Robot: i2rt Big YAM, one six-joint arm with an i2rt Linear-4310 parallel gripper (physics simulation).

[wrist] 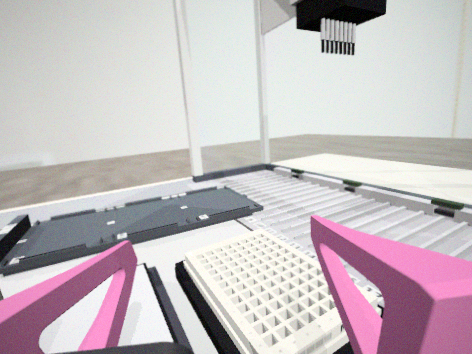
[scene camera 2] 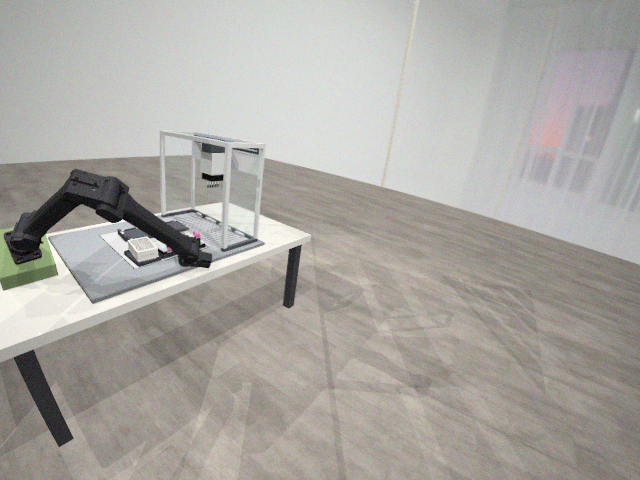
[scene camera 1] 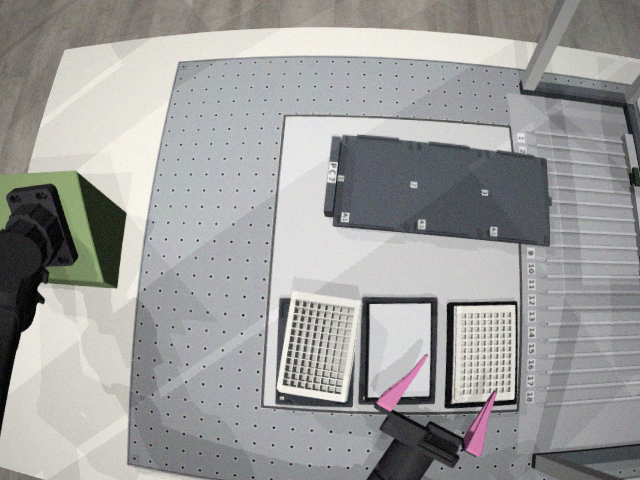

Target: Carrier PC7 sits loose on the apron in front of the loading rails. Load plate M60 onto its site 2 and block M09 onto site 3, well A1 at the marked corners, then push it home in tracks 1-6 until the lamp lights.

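There's a dark carrier, and it's resting on a grey perforated deck.
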